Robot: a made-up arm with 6 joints. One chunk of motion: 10 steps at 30 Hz.
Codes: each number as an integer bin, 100 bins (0 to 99) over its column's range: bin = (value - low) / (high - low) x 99, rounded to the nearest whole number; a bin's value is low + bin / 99 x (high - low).
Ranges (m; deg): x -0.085..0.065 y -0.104..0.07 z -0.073..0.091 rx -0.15..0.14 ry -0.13..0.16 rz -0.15..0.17
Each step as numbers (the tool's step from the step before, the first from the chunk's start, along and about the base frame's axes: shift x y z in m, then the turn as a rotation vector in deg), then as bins.
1 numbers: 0.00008 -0.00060 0.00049 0.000 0.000 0.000
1 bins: 56 59 44 51 44 46
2 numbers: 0.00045 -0.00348 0.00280 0.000 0.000 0.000
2 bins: 56 57 46 51 44 46
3 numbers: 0.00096 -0.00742 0.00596 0.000 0.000 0.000
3 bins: 57 55 48 51 44 46
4 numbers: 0.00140 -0.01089 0.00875 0.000 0.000 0.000
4 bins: 57 53 49 51 44 46
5 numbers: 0.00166 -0.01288 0.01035 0.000 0.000 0.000
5 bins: 57 52 50 51 44 46
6 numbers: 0.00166 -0.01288 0.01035 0.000 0.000 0.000
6 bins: 57 52 50 51 44 46
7 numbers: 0.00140 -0.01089 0.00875 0.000 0.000 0.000
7 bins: 57 53 49 51 44 46
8 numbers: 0.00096 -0.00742 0.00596 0.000 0.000 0.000
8 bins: 57 55 48 51 44 46
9 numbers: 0.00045 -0.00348 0.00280 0.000 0.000 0.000
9 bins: 56 57 46 51 44 46
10 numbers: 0.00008 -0.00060 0.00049 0.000 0.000 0.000
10 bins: 56 59 44 51 44 46
